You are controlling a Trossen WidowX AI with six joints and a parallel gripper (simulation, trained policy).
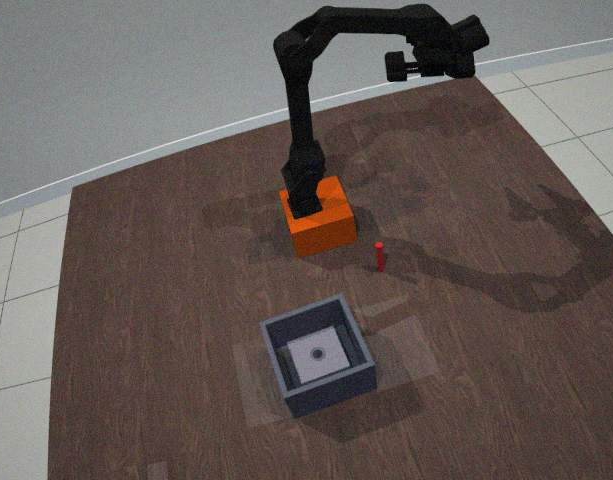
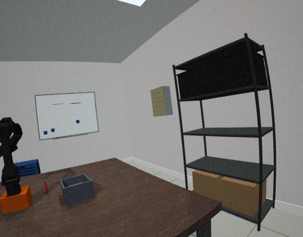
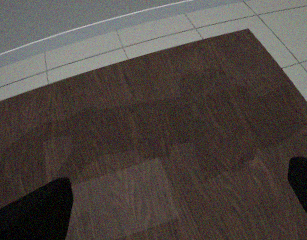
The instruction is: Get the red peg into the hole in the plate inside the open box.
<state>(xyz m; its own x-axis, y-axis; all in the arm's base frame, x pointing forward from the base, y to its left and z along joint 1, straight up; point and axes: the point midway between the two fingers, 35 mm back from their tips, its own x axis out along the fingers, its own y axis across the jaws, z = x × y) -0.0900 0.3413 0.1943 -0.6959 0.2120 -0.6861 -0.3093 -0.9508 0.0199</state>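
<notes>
Right now the red peg is 280 mm ahead of my gripper tip, 240 mm to the right of it and 210 mm below it. The rest, counted from my gripper tip: pale plate (460 mm ahead, 430 mm to the right, 210 mm below); grey-blue box (460 mm ahead, 430 mm to the right, 230 mm below).
</notes>
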